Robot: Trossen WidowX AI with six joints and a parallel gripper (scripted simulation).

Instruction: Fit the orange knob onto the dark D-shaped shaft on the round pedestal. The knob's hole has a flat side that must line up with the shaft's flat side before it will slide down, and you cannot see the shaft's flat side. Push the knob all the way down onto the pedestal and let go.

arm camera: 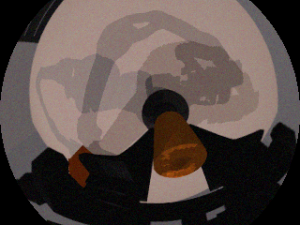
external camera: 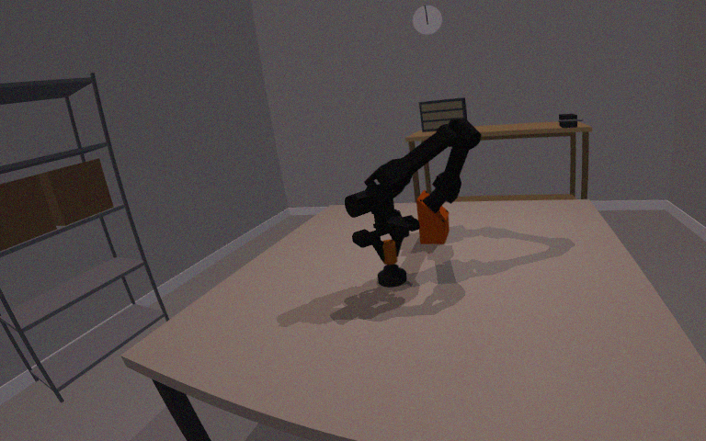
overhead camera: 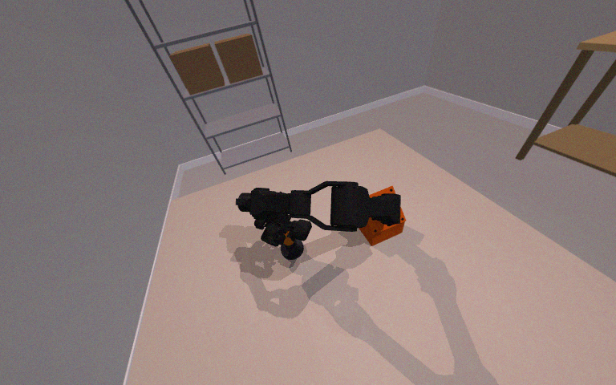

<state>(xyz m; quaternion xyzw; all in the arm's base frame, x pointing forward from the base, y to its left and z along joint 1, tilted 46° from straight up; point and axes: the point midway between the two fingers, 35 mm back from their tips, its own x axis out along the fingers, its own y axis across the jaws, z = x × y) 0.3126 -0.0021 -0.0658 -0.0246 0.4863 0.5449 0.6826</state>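
Now: the orange knob 20 mm above my gripper tip. The rest, counted from my gripper tip: dark round pedestal 40 mm below.
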